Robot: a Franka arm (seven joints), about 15 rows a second.
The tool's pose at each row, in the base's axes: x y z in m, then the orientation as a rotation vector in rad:
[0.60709, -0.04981, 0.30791, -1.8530, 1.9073, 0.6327]
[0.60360, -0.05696, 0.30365, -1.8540, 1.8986, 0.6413]
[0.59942, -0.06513, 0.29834, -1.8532, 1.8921, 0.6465]
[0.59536, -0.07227, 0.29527, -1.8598, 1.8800, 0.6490]
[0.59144, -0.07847, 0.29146, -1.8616, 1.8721, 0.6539]
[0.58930, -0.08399, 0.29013, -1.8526, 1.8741, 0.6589]
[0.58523, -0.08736, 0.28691, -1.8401, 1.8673, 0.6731]
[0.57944, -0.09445, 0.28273, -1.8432, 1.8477, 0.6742]
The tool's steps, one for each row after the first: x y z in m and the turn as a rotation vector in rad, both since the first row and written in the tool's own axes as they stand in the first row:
[0.00842, 0.00320, -0.00058, -0.0038, -0.0072, -0.0040]
[0.01830, 0.00703, -0.00088, -0.0051, -0.0131, -0.0068]
[0.02604, 0.01085, -0.00242, -0.0074, -0.0169, -0.0161]
[0.03344, 0.01451, -0.00281, -0.0096, -0.0219, -0.0206]
[0.03879, 0.01651, -0.00486, -0.0083, -0.0276, -0.0152]
[0.04355, 0.02039, -0.00409, -0.0091, -0.0433, -0.0122]
[0.05196, 0.02589, -0.00465, -0.0069, -0.0529, -0.0252]

